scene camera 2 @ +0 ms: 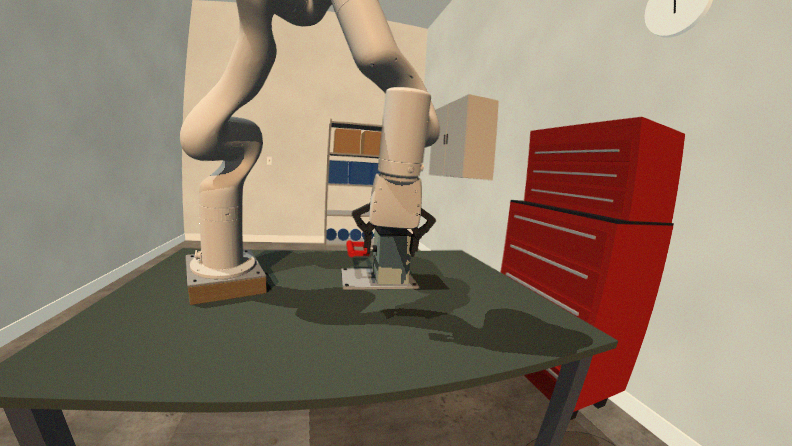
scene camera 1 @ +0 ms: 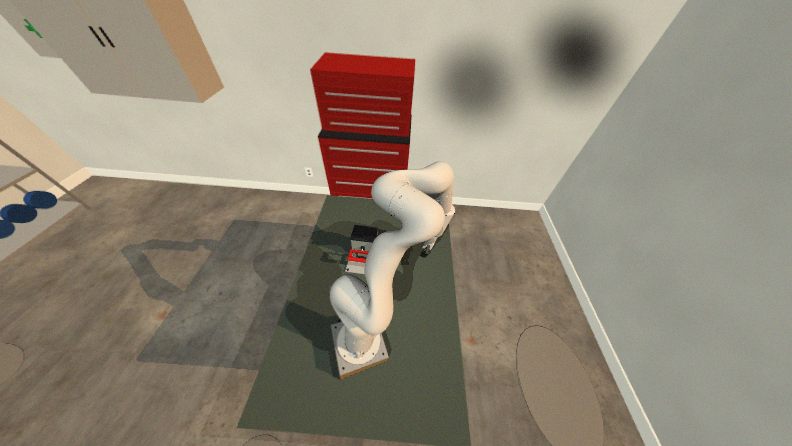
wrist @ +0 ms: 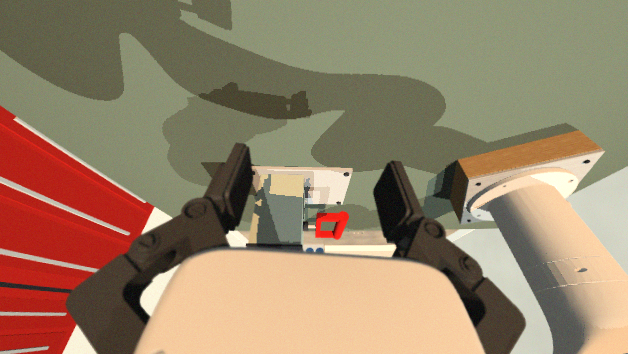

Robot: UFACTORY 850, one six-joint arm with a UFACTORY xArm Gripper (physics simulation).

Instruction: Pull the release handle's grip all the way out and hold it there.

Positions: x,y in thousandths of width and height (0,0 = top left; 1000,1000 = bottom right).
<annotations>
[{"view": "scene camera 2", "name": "gripper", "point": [493,566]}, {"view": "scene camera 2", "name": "pale base plate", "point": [444,624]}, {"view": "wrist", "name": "gripper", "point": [506,476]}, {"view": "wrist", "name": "pale base plate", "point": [515,524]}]
</annotations>
